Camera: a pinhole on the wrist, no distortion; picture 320 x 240 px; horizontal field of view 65.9 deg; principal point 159.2 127.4 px. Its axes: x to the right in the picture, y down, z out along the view. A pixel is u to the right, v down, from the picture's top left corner.
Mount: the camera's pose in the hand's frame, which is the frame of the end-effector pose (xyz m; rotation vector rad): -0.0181 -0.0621 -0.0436 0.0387 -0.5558 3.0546
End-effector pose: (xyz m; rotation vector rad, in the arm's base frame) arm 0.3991 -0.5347 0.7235 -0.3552 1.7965 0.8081
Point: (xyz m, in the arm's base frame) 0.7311 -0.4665 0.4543
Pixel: 74 145
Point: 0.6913 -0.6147 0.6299
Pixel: 174 230
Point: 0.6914 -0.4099 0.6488
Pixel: 169 71
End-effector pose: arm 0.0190 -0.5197 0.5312 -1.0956 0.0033 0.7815
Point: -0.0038 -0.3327 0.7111
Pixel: 131 58
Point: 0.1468 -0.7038 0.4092
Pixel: behind the camera
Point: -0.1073 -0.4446 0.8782
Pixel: 281 136
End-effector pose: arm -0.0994 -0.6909 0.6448 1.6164 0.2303 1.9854
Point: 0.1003 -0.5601 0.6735
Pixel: 70 139
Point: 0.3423 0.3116 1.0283
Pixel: outside the picture
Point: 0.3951 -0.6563 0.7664
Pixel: 127 66
